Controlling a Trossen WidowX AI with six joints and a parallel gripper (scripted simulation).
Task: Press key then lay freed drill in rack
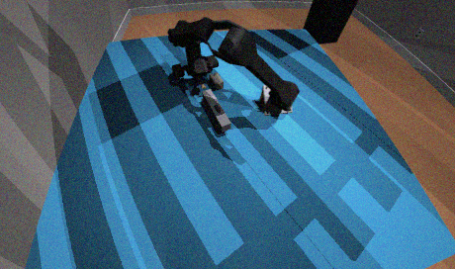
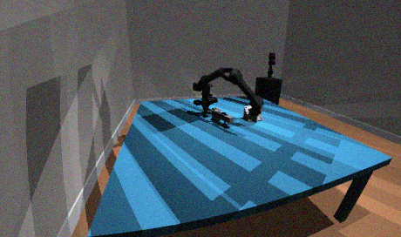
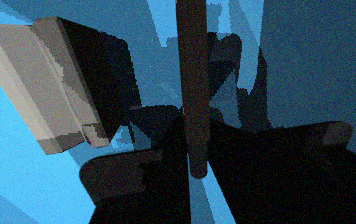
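Now: the drill 40 mm to the left of my gripper tip, 40 mm above it and 10 mm behind it.
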